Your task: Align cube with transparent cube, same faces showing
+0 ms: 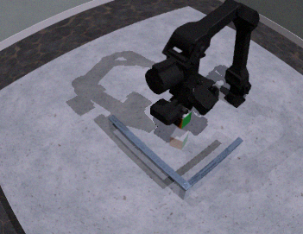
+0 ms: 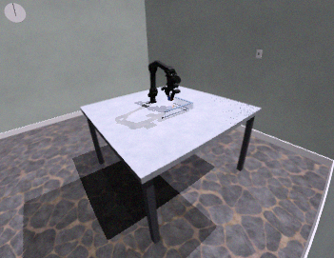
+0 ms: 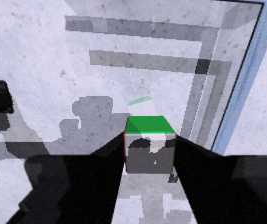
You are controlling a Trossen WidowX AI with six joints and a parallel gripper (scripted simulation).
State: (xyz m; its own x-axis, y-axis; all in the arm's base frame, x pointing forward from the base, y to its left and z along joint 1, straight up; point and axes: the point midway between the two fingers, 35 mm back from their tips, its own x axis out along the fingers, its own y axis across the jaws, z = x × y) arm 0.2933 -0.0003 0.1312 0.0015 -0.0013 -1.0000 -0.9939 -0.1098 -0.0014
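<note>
Right now my hand is 110 mm above the transparent cube. Round my hand: bar 120 mm ahead, 90 mm below.
</note>
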